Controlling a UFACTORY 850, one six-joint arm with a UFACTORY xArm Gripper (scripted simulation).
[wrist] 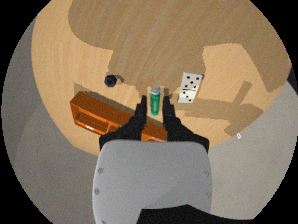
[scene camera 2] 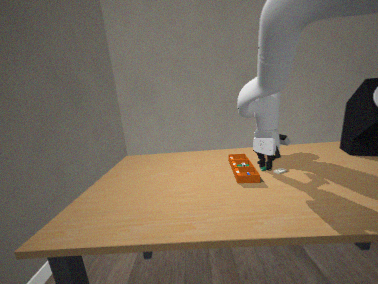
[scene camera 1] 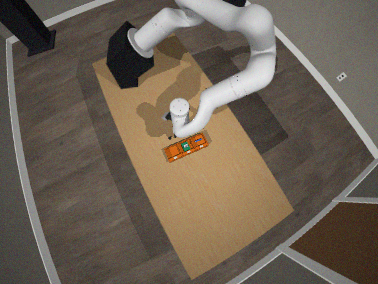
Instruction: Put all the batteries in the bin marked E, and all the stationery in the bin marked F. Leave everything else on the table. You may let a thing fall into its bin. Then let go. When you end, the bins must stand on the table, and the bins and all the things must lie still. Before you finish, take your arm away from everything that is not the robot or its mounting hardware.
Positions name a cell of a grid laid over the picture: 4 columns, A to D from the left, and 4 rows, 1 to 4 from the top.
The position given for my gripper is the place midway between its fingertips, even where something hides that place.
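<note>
Scene camera 2 shows my gripper (scene camera 2: C3). In the wrist view, too, there is my gripper (wrist: C2).
</note>
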